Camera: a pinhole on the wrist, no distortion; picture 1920 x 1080 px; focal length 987.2 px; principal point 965.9 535.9 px. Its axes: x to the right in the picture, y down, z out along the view. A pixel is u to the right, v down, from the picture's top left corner.
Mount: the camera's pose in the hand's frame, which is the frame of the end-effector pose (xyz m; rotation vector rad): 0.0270 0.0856 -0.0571 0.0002 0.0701 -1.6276
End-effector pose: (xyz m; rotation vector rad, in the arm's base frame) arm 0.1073 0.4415 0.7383 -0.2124 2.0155 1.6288
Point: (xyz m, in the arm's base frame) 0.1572 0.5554 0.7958
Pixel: 1114 71
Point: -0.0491 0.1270 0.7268
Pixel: behind the camera
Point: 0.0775 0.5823 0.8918
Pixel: 328 143
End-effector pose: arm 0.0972 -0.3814 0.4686 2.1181 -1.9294 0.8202
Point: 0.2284 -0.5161 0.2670
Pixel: 1347 495
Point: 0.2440 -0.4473 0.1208
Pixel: 1253 184
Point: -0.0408 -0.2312 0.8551
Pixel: behind the camera
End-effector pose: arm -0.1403 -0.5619 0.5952 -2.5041 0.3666 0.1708
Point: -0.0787 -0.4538 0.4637
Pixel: 1416 668
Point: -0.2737 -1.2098 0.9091
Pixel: behind the camera
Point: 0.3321 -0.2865 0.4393
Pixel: outside the picture
